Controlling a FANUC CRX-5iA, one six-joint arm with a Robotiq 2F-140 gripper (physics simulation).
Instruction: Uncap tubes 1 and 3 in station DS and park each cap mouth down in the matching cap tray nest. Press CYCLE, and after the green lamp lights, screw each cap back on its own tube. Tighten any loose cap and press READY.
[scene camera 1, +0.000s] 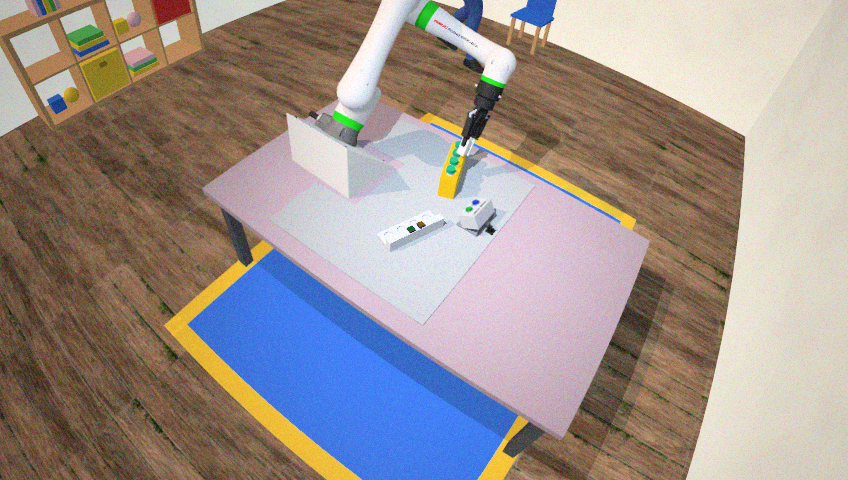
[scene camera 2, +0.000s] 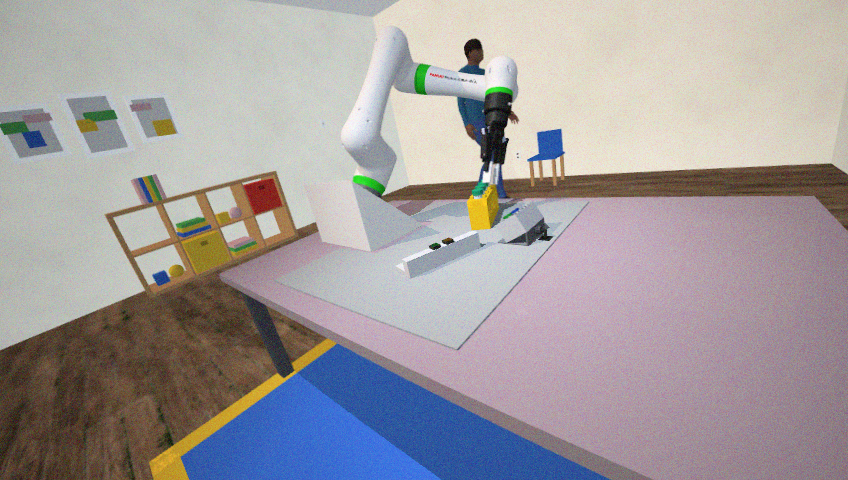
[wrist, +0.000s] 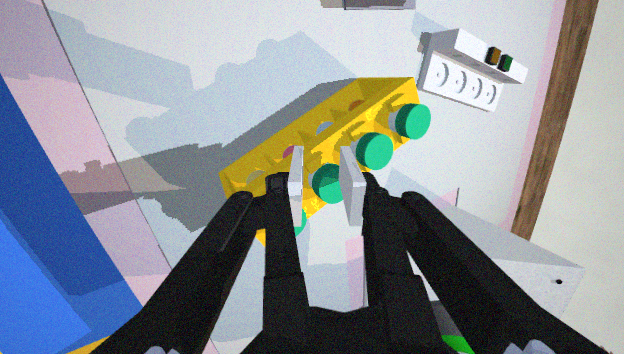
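Where they show: gripper, fingertip midpoint: (scene camera 1: 462, 154) (scene camera 2: 490, 183) (wrist: 321, 162); arm's base at its link origin: (scene camera 1: 338, 138) (wrist: 446, 326).
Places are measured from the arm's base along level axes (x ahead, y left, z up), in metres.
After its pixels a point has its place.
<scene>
A yellow rack (scene camera 1: 447, 189) @[z -0.070, x 0.440, y 0.139 m] (scene camera 2: 479, 218) @[z -0.076, x 0.438, y 0.138 m] (wrist: 360, 86) @[z -0.106, x 0.452, y 0.152 m] holds a row of tubes with green caps. In the wrist view three caps (wrist: 414, 121) @[z 0.008, x 0.424, y 0.172 m] (wrist: 375, 151) @[z 0.008, x 0.402, y 0.218 m] (wrist: 327, 184) @[z 0.008, x 0.381, y 0.269 m] show well and another cap (wrist: 300, 223) is mostly hidden by the left finger. My gripper (scene camera 1: 465, 146) @[z 0.001, x 0.399, y 0.270 m] (scene camera 2: 490, 176) @[z 0.001, x 0.399, y 0.270 m] (wrist: 321, 162) @[z 0.001, x 0.399, y 0.270 m] points down over the far part of the rack. It is open and empty, its fingers fairly close together, one on each side of a cap in the wrist view; their height against it is unclear. The white cap tray (scene camera 1: 390, 242) @[z -0.069, x 0.466, y -0.192 m] (scene camera 2: 416, 266) @[z -0.089, x 0.475, y -0.175 m] (wrist: 451, 93) @[z -0.102, x 0.433, y -0.033 m] shows no caps in its nests.
A dark green lamp (scene camera 1: 410, 228) @[z -0.059, x 0.477, y -0.108 m] (scene camera 2: 434, 245) @[z -0.060, x 0.481, y -0.109 m] (wrist: 506, 63) @[z -0.060, x 0.478, y -0.101 m] and an amber lamp (scene camera 1: 420, 224) @[z -0.060, x 0.489, y -0.071 m] (scene camera 2: 447, 240) @[z -0.060, x 0.492, y -0.071 m] (wrist: 493, 55) @[z -0.060, x 0.489, y -0.060 m] sit on the tray. A button box (scene camera 1: 477, 217) @[z -0.040, x 0.616, y 0.078 m] (scene camera 2: 522, 227) @[z -0.063, x 0.627, y 0.065 m] with green and blue buttons stands nearby. A white panel (scene camera 1: 318, 163) @[z -0.036, x 0.028, y -0.127 m] (scene camera 2: 339, 217) @[z -0.004, x 0.053, y -0.126 m] stands by the arm's base.
</scene>
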